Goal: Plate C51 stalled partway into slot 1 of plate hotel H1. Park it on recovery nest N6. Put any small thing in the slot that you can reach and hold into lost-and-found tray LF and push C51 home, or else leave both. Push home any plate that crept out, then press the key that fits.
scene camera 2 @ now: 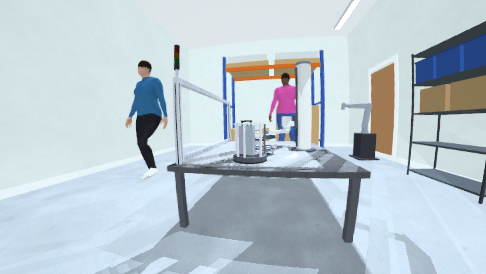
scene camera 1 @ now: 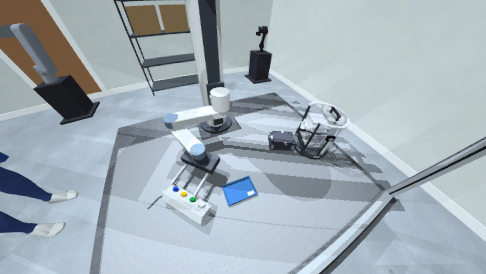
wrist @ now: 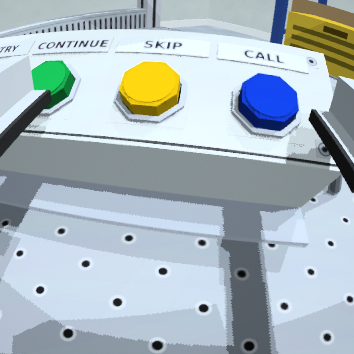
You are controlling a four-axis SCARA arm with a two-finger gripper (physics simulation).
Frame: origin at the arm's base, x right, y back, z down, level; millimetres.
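Where they show: gripper, fingertip midpoint: (scene camera 1: pixel 182 189) (wrist: pixel 179 78); arm's base, link origin: (scene camera 2: pixel 303 150) (scene camera 1: pixel 216 122).
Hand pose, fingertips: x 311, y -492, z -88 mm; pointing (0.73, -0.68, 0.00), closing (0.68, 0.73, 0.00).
Each offset is from my fingertips to the centre of the thing. "spot": to the spot under its first point.
My gripper (scene camera 1: pixel 186 190) (wrist: pixel 179 78) is open and empty at the key box @(dx +3, dy -53, dz +33 mm) (scene camera 1: pixel 182 204) (wrist: pixel 150 162). In the wrist view its fingers stand wide apart, with the yellow SKIP key @(dx +2, dy -19, dz +11 mm) (wrist: pixel 150 89) and blue CALL key @(dx +33, dy +20, dz +11 mm) (wrist: pixel 268 101) between them; the left finger partly covers the green CONTINUE key @(dx -30, dy -58, dz +11 mm) (wrist: pixel 53 80). A white key @(dx -62, dy -96, dz +11 mm) (scene camera 1: pixel 201 204) also shows. The blue tray LF @(dx -251, dy -82, dz +66 mm) (scene camera 1: pixel 239 190) has a pale label; I see no small thing in it. Round hotel H1 @(dx -833, dy +0, dz -72 mm) (scene camera 1: pixel 313 136) (scene camera 2: pixel 250 159) stands beside a dark block @(dx -646, dy +96, dz +40 mm) (scene camera 1: pixel 282 140), probably nest N6. C51 and the slot contents cannot be made out.
The arm's column (scene camera 2: pixel 303 105) stands behind the key box. A cable @(spot: dx +154, dy +27, dz +72 mm) (scene camera 1: pixel 155 201) leaves the box's side. A barrier (scene camera 1: pixel 345 232) (scene camera 2: pixel 178 120) runs along one table side, with a signal tower @(dx -991, dy -492, dz -688 mm) (scene camera 2: pixel 176 57). Two people (scene camera 2: pixel 148 100) (scene camera 2: pixel 284 100) stand beyond the table.
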